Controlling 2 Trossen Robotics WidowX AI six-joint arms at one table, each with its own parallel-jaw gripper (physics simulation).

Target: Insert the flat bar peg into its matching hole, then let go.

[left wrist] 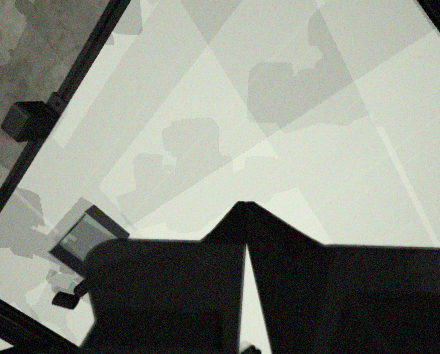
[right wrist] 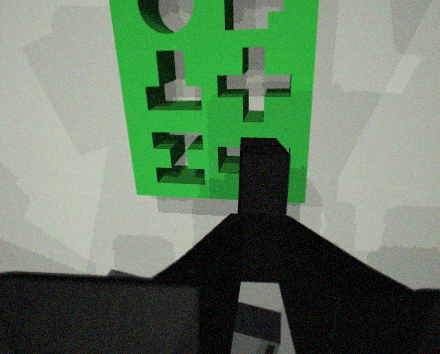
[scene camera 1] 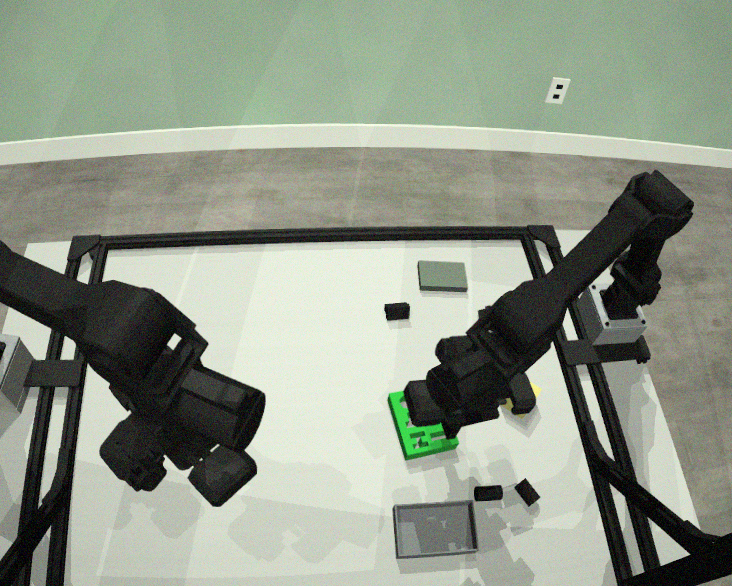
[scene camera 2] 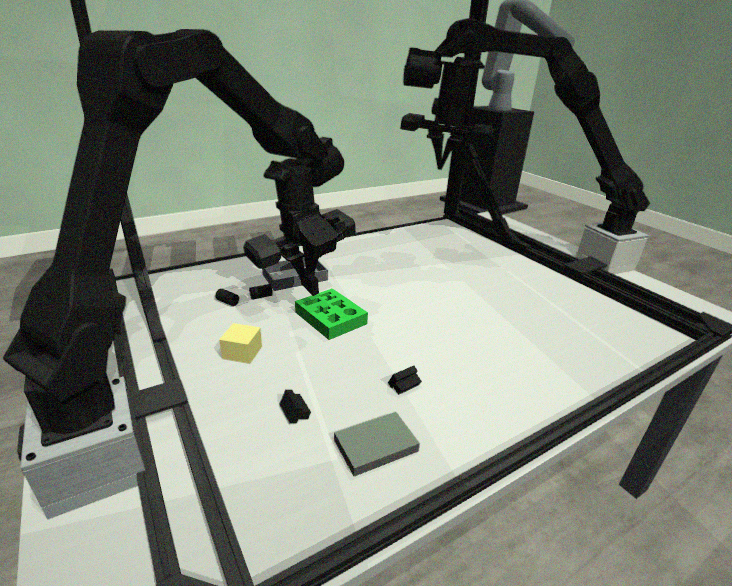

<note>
The left gripper (scene camera 1: 195, 456) is shut and holds nothing. A green hole block (scene camera 2: 329, 312) and a yellow cube (scene camera 2: 241, 343) rest on the table. Also in view: the right gripper (scene camera 2: 307, 278).
The green hole block is seen too in the right wrist view (right wrist: 145, 46) and in scene camera 1 (scene camera 1: 407, 437). The left gripper also shows in the left wrist view (left wrist: 244, 209) and in scene camera 2 (scene camera 2: 439, 169). The right gripper shows as well in the right wrist view (right wrist: 258, 227) and in scene camera 1 (scene camera 1: 452, 425). The left wrist view misses the green hole block, which is hidden by the left gripper. The left wrist view misses the yellow cube, which is hidden by the left gripper.
</note>
